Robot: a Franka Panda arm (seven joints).
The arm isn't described. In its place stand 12 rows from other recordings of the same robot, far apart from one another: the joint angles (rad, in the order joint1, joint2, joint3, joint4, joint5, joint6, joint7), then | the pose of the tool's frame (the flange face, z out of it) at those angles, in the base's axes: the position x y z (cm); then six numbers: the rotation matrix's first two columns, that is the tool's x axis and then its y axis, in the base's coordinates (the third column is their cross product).
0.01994, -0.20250, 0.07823, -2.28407, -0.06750, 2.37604, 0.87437 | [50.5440 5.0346 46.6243 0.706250 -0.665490 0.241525 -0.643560 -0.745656 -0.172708]
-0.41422, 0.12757, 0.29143, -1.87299, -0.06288, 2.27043, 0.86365 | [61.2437 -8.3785 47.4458 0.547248 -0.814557 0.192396 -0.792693 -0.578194 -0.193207]
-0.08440, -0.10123, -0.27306, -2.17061, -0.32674, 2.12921, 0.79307 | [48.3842 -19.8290 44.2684 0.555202 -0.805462 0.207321 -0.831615 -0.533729 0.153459]
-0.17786, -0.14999, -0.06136, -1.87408, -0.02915, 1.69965, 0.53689 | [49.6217 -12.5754 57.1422 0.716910 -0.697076 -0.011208 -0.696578 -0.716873 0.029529]
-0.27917, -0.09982, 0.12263, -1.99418, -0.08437, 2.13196, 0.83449 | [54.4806 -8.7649 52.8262 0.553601 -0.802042 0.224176 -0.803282 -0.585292 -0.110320]
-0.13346, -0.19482, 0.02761, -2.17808, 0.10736, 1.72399, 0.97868 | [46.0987 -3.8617 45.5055 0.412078 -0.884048 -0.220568 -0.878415 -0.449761 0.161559]
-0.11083, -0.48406, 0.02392, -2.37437, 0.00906, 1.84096, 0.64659 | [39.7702 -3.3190 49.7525 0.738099 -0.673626 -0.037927 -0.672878 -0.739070 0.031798]
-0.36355, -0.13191, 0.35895, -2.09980, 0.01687, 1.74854, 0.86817 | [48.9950 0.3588 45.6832 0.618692 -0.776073 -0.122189 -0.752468 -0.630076 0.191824]
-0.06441, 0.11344, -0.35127, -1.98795, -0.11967, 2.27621, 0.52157 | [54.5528 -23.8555 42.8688 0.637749 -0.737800 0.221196 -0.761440 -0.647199 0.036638]
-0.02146, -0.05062, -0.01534, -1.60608, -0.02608, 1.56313, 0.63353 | [53.7439 -2.2820 63.4858 0.783370 -0.621196 0.021155 -0.621520 -0.783238 0.015850]
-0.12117, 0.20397, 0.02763, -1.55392, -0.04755, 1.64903, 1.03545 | [61.0045 -6.3396 51.9573 0.431891 -0.901703 -0.020058 -0.894968 -0.431211 0.114409]
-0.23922, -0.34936, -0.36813, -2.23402, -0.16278, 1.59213, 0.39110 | [32.7857 -26.0476 47.9294 0.559511 -0.782961 -0.271881 -0.780535 -0.608089 0.144885]
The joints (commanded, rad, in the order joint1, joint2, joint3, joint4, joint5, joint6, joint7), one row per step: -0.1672 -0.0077 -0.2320 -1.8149 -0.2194 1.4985 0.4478; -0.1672 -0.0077 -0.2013 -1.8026 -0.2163 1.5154 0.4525; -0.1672 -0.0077 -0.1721 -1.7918 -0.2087 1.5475 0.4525; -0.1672 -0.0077 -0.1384 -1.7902 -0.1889 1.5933 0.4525; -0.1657 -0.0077 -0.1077 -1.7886 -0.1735 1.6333 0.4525; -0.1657 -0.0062 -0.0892 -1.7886 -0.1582 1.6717 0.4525; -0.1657 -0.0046 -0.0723 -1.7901 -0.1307 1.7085 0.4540; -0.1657 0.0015 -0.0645 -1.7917 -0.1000 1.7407 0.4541; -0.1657 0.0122 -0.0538 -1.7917 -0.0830 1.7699 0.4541; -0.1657 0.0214 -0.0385 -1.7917 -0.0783 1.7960 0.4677; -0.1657 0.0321 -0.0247 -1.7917 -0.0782 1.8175 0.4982; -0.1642 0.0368 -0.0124 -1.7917 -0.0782 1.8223 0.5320
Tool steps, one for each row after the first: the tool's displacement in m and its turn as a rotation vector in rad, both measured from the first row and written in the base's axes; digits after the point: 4 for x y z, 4 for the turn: 0.0105 0.0139 0.0063 -0.0091 -0.0285 0.0291; 0.0220 0.0277 0.0128 -0.0157 -0.0712 0.0631; 0.0348 0.0456 0.0160 -0.0108 -0.1225 0.1008; 0.0457 0.0629 0.0192 -0.0068 -0.1668 0.1363; 0.0538 0.0734 0.0209 -0.0018 -0.2066 0.1572; 0.0612 0.0845 0.0218 0.0152 -0.2473 0.1700; 0.0675 0.0908 0.0199 0.0368 -0.2799 0.1720; 0.0746 0.0973 0.0162 0.0483 -0.3024 0.1802; 0.0812 0.1054 0.0132 0.0478 -0.3208 0.1833; 0.0871 0.1124 0.0089 0.0419 -0.3337 0.1692; 0.0900 0.1199 0.0067 0.0381 -0.3366 0.1500
